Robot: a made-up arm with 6 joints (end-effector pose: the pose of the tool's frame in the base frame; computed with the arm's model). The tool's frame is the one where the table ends. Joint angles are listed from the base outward.
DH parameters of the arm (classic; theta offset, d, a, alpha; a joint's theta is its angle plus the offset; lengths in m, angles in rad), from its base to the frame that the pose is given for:
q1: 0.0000 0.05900 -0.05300 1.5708
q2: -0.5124 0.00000 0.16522 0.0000
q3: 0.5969 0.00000 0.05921 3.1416
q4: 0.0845 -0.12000 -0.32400 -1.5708
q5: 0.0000 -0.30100 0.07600 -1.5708
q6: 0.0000 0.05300 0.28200 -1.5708
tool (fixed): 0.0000 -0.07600 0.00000 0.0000
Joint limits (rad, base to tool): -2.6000..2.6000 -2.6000..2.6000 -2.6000..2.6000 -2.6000..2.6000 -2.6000..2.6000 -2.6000..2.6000
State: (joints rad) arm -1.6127 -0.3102 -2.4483 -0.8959 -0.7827 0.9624
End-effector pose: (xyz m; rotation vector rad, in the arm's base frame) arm 0.0328 -0.4980 -0.1583 1.2672 0.0149 -1.2859
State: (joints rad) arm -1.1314 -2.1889 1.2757 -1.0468 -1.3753 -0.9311
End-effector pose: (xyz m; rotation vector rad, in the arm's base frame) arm -0.1256 0.3837 -0.0574 -0.2305 0.8833 0.1659
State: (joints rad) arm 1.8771 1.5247 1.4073 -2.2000 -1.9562 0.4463
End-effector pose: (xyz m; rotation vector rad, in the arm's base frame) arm -0.2652 0.0542 0.7265 -0.5599 -1.6981 -2.1889
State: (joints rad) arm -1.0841 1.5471 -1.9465 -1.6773 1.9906 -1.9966
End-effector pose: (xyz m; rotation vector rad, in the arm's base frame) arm -0.0355 0.0709 -0.1092 2.0035 -0.6579 -0.5283
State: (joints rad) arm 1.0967 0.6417 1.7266 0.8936 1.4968 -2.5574
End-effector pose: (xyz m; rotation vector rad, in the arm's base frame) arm -0.1506 -0.1255 -0.2519 0.8344 1.6379 1.4724
